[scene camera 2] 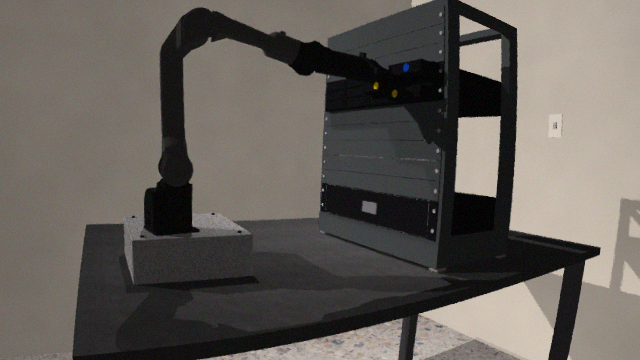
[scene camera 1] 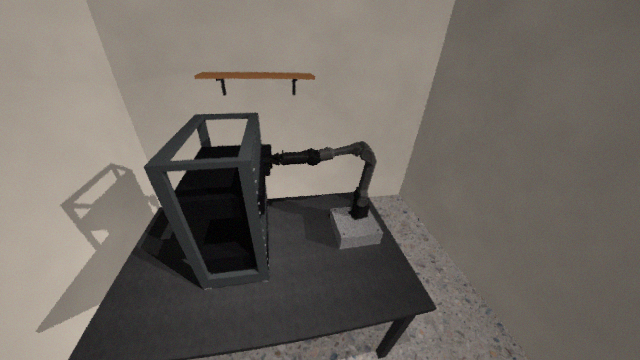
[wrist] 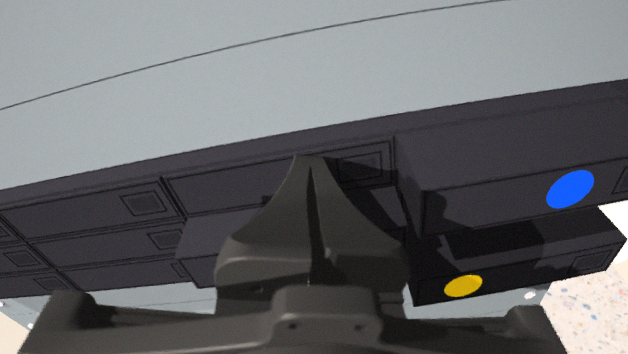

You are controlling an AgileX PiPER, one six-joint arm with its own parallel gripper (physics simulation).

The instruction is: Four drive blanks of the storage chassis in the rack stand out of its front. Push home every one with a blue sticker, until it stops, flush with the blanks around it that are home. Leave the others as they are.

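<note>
My gripper [scene camera 1: 273,159] [wrist: 307,173] is shut and empty, its tips at the front of the upper middle blank [wrist: 225,185]. That blank looks flush with the one to its left; the fingers hide part of its face. The upper right blank [wrist: 490,205] [scene camera 2: 417,66] stands out and bears a blue sticker [wrist: 570,189] [scene camera 2: 405,67]. Below it a blank [wrist: 520,281] with a yellow sticker [wrist: 463,285] [scene camera 2: 394,93] stands out. Another blank [wrist: 212,237] stands out below the upper middle one; its face is mostly hidden in the wrist view. Another yellow sticker [scene camera 2: 376,86] shows in scene camera 2.
The rack [scene camera 1: 253,210] [scene camera 2: 449,165] stands on the dark table [scene camera 1: 310,300] [scene camera 2: 300,310]. Grey panels [scene camera 2: 380,130] [wrist: 250,95] lie above and below the chassis. The arm stands on a speckled block [scene camera 1: 357,237] [scene camera 2: 192,260]. A wooden shelf [scene camera 1: 255,75] hangs on the wall.
</note>
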